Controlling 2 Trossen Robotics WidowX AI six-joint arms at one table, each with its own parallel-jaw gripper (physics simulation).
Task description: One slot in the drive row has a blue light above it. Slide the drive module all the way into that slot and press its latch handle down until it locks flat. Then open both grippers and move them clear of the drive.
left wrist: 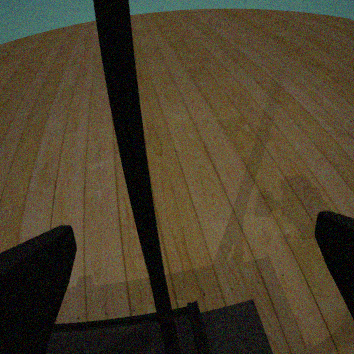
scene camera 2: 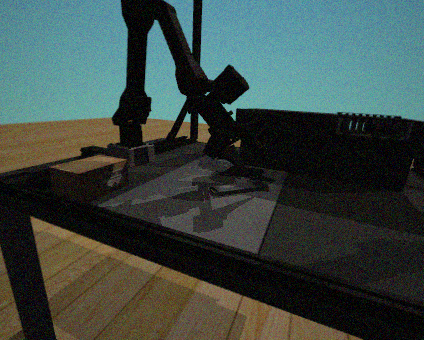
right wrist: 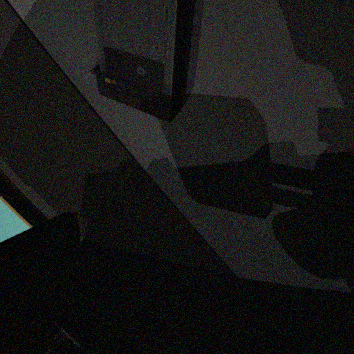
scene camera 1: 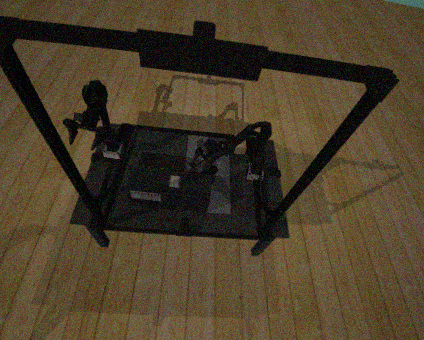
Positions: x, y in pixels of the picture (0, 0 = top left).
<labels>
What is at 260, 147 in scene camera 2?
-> The right gripper.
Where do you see a cardboard box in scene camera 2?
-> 85, 180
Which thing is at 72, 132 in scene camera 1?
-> The left gripper.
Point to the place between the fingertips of the right gripper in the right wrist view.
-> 205, 222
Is the left gripper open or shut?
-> Open.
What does the left gripper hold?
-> Nothing.
</labels>
